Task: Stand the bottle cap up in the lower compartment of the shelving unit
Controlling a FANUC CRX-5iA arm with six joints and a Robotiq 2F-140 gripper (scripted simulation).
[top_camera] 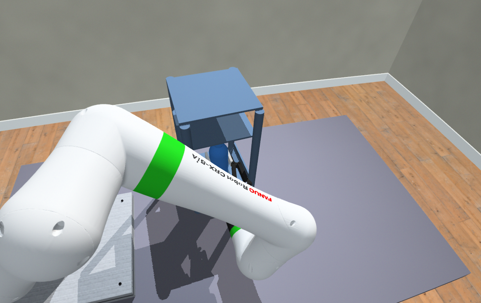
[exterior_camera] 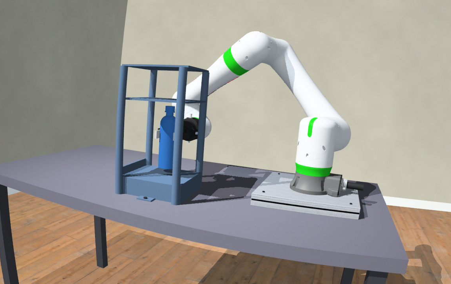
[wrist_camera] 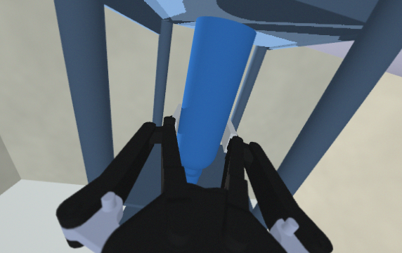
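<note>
The blue shelving unit is 10 mm behind my hand, 50 mm to the left of it and 20 mm above it.
</note>
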